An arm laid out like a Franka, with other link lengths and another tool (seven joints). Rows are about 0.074 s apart.
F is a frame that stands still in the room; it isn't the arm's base.
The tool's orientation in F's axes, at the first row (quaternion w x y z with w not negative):
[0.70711, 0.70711, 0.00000, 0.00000]
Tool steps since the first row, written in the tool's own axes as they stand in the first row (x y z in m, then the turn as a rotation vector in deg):
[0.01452, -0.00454, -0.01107, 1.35, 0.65, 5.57]
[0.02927, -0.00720, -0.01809, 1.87, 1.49, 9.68]
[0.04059, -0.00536, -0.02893, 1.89, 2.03, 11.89]
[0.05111, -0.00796, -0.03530, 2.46, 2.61, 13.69]
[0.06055, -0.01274, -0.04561, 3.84, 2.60, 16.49]
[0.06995, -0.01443, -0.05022, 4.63, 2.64, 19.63]
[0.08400, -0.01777, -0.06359, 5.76, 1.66, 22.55]
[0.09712, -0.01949, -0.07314, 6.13, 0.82, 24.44]
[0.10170, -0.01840, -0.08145, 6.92, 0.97, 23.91]
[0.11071, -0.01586, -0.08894, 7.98, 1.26, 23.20]
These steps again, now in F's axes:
[0.01452, 0.01107, -0.00454, 1.35, -5.57, 0.65]
[0.02927, 0.01809, -0.00720, 1.87, -9.68, 1.49]
[0.04059, 0.02893, -0.00536, 1.89, -11.89, 2.03]
[0.05111, 0.03530, -0.00796, 2.46, -13.69, 2.61]
[0.06055, 0.04561, -0.01274, 3.84, -16.49, 2.60]
[0.06995, 0.05022, -0.01443, 4.63, -19.63, 2.64]
[0.08400, 0.06359, -0.01777, 5.76, -22.55, 1.66]
[0.09712, 0.07314, -0.01949, 6.13, -24.44, 0.82]
[0.10170, 0.08145, -0.01840, 6.92, -23.91, 0.97]
[0.11071, 0.08894, -0.01586, 7.98, -23.20, 1.26]

